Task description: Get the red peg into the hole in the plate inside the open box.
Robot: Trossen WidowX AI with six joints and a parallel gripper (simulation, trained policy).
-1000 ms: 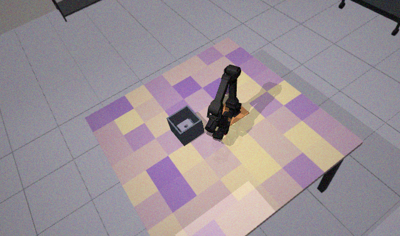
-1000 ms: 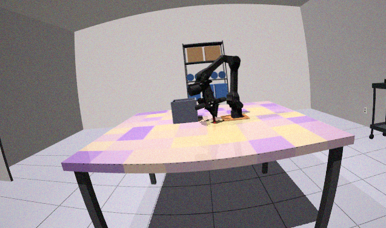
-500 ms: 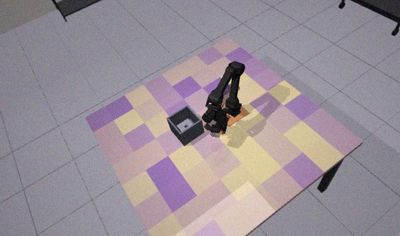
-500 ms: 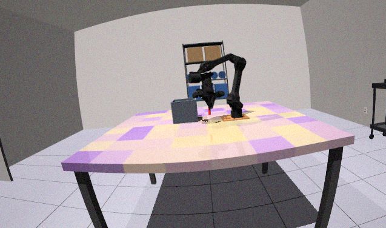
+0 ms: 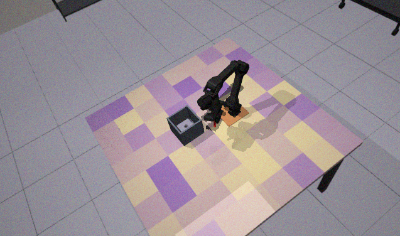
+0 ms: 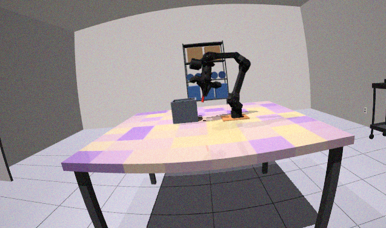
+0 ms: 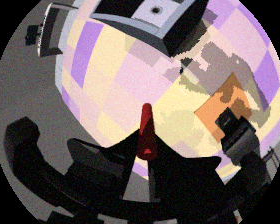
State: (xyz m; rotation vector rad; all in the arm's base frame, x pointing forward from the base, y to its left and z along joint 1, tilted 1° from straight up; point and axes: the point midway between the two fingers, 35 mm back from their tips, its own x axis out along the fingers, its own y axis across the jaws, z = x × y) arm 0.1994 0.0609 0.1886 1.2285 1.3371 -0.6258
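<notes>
My gripper tip is now 190 mm to the left of the pale plate, 120 mm above it and 110 mm short of it. From my gripper tip the other things lie so: red peg 20 mm to the right, 10 mm above.
</notes>
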